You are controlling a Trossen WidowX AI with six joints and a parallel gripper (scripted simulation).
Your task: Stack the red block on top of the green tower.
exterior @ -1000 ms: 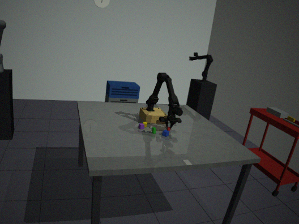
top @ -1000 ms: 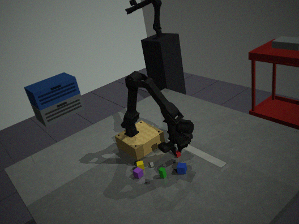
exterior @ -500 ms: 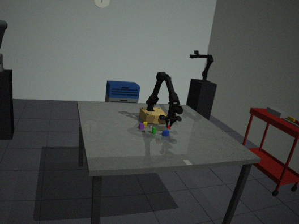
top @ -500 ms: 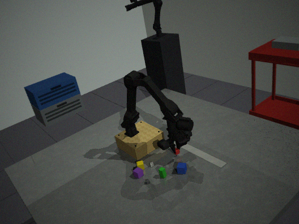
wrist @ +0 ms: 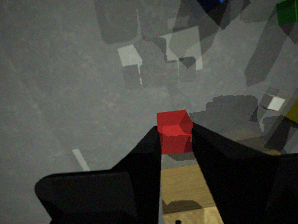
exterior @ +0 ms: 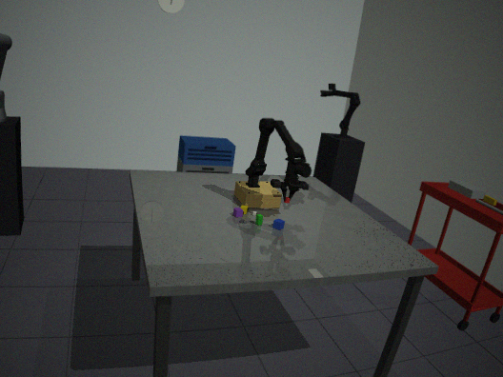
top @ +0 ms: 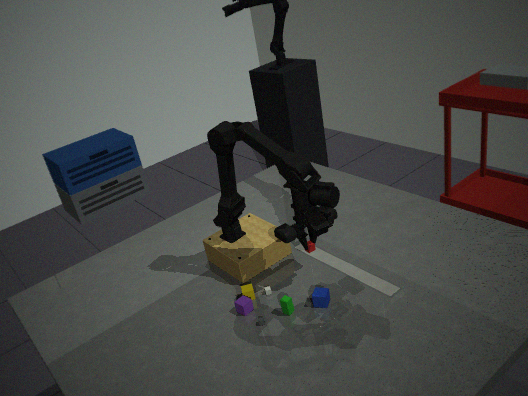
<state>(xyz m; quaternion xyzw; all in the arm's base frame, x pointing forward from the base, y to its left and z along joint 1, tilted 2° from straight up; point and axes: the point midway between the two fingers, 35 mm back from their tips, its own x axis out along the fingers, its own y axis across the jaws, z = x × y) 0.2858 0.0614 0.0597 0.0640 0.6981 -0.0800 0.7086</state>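
My gripper tip is now 100 mm short of the blue block, 80 mm to the left of it and 80 mm above it. Also, from my gripper tip: yellow block: 190 mm to the right, 90 mm behind, 80 mm below; small red block: right at my gripper tip; small white block: 140 mm to the right, 90 mm below, 60 mm behind.
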